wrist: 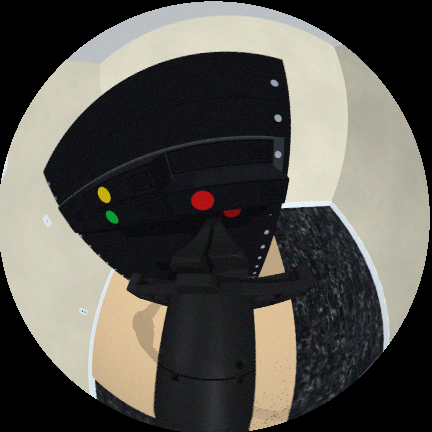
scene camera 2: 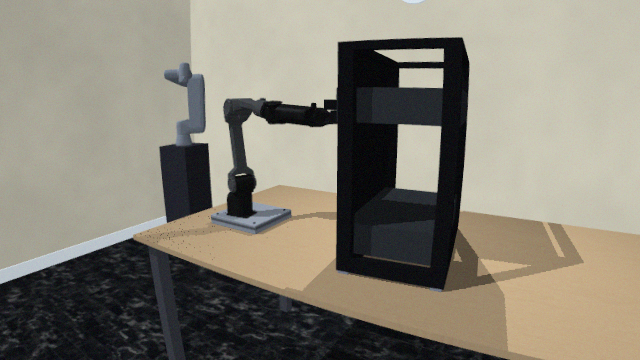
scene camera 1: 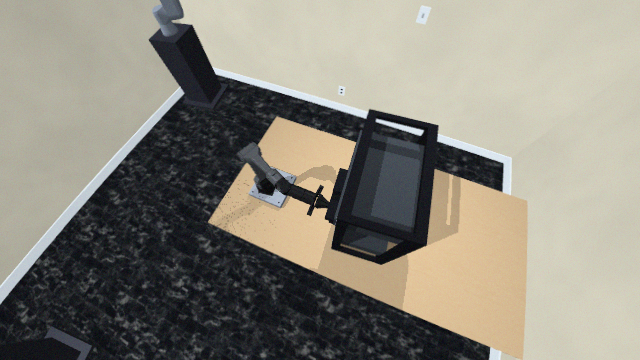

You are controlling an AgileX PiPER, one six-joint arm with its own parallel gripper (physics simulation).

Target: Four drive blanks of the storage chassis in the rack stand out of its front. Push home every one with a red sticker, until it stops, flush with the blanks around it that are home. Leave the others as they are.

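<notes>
The black rack (scene camera 1: 431, 190) (scene camera 2: 345, 150) (wrist: 200, 100) holds the storage chassis, whose dark front shows in the wrist view. There the upper red-sticker blank (wrist: 202, 200) stands out of the front. Below it, a second red-sticker blank (wrist: 232, 213) sits further in, its sticker partly hidden under the upper blank's lower edge. To the left are a yellow-sticker blank (wrist: 104, 194) and, under it, a green-sticker blank (wrist: 111, 217). My gripper (wrist: 215, 221) (scene camera 1: 328, 204) (scene camera 2: 336, 117) is shut and empty, its tips at the lower red-sticker blank. Whether they touch it is hard to tell.
The rack stands on the wooden table (scene camera 1: 470, 280) (scene camera 2: 310, 275) in front of the arm's base plate (scene camera 1: 272, 199) (scene camera 2: 255, 227). A dark block (scene camera 2: 330, 104) juts from the rack's front just above my fingers. Another arm on a dark pedestal (scene camera 1: 185, 65) (scene camera 2: 185, 180) stands beyond the table.
</notes>
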